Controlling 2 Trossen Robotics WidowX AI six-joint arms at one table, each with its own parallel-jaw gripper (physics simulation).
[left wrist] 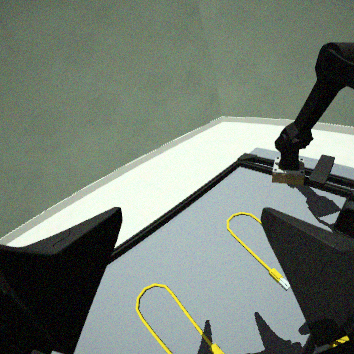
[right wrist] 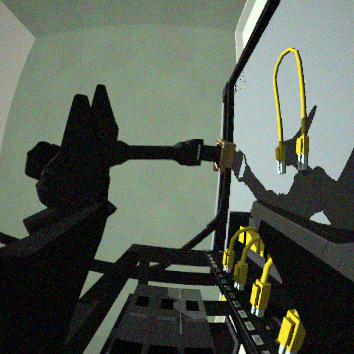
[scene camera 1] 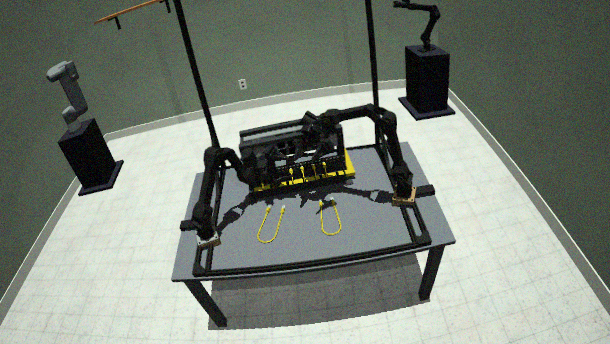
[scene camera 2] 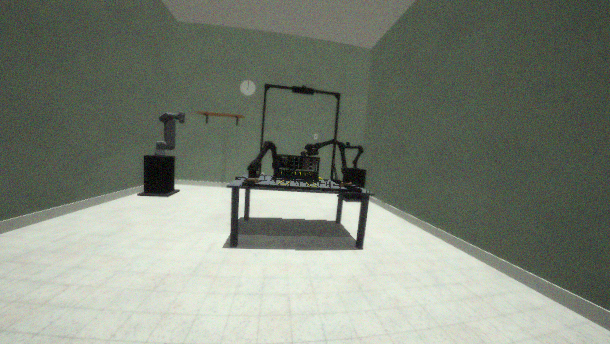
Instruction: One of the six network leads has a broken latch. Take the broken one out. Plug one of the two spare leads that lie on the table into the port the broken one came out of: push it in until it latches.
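Frame: origin at the left arm's base, x ahead, y left, z up, level; millimetres.
Seen in the pictures: left gripper, fingertip midpoint: (left wrist: 192,214) (right wrist: 92,87) (scene camera 1: 302,160) (scene camera 2: 305,154); right gripper, fingertip midpoint: (right wrist: 180,209) (scene camera 1: 290,167) (scene camera 2: 297,164); left arm's base, link origin: (right wrist: 217,153) (scene camera 1: 404,192) (scene camera 2: 346,182); right arm's base, link origin: (left wrist: 288,164) (scene camera 1: 206,234) (scene camera 2: 252,177).
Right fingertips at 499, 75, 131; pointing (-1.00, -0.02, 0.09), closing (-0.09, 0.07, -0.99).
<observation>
Pixels of each thing's top centre, then the offset from my right fingertips to it, as dx, dy, dz. "spot": a spot on its surface instead. Level surfaces: height alone.
- left spare, surface spot: (left wrist: 275,274) (scene camera 1: 282,209) spot: +22, +111, -161
- yellow base, surface spot: (scene camera 1: 350,162) spot: -197, -246, -133
- table, surface height: dz -173
Two yellow spare leads lie on the table in scene camera 1. The left spare (scene camera 1: 283,210) (left wrist: 275,274) and the right spare (scene camera 1: 321,204) (left wrist: 155,285) (right wrist: 302,145) are U-shaped with clear plugs. Several yellow plugged leads (scene camera 1: 302,170) (right wrist: 260,295) stand in a port row on the black rack. Which latch is broken cannot be told. My left gripper (left wrist: 192,214) (right wrist: 92,87) is open and empty, high over the rack, its fingers directed toward the table's front. My right gripper (right wrist: 180,209) is open and empty at the rack's left part; part of the port row shows between and below its fingers.
The rack stands on a yellow base (scene camera 1: 350,162) at the back of the table (scene camera 1: 300,250). A black frame (scene camera 1: 320,265) runs along the table's front, with uprights behind. Arm shadows fall across the table before the rack. Two pedestals (scene camera 1: 427,80) (scene camera 2: 159,174) with other arms stand on the floor.
</observation>
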